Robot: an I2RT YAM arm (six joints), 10 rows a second.
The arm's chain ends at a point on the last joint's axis. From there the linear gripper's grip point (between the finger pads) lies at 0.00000 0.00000 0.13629 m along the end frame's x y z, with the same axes.
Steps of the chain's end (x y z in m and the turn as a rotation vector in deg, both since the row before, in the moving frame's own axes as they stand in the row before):
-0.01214 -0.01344 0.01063 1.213 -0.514 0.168
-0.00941 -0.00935 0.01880 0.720 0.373 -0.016
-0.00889 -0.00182 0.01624 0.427 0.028 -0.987
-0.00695 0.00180 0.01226 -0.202 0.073 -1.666
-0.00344 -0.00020 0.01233 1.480 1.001 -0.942
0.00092 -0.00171 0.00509 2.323 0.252 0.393
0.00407 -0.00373 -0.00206 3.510 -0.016 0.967
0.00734 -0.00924 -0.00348 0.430 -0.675 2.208
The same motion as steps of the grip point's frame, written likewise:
-0.01336 -0.01633 0.01059 1.213 -0.514 0.168
-0.00852 -0.01106 0.01879 0.720 0.373 -0.016
-0.00883 -0.00284 0.01624 0.427 0.028 -0.987
-0.00677 0.00228 0.01226 -0.202 0.073 -1.666
-0.00109 -0.00374 0.01226 1.480 1.001 -0.942
0.00154 -0.00723 0.00498 2.323 0.252 0.393
0.00410 -0.01207 -0.00232 3.510 -0.016 0.967
0.00575 -0.01029 -0.00349 0.430 -0.675 2.208

